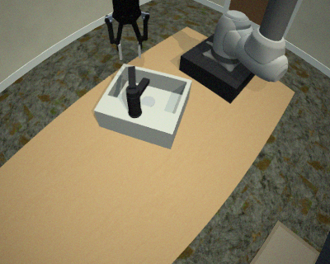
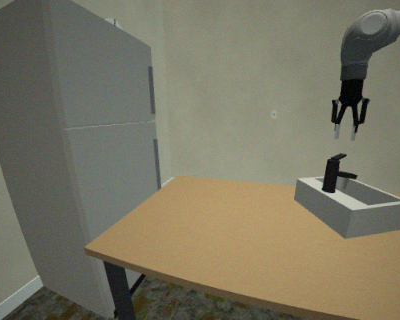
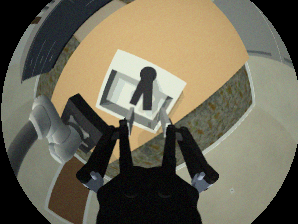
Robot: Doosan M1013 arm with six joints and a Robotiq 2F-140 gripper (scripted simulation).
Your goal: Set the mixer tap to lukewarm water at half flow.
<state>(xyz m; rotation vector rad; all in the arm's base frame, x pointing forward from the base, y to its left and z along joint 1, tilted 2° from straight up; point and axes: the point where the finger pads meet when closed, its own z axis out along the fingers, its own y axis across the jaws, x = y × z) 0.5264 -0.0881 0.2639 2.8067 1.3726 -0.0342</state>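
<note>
Right now my hand is 100 mm above the lever, 20 mm to the right of it and 20 mm short of it. The rest, counted from my hand: white sink basin: 340 mm below, 60 mm behind, 10 mm to the left; black mixer tap: 150 mm below, 40 mm to the left, 30 mm ahead.
</note>
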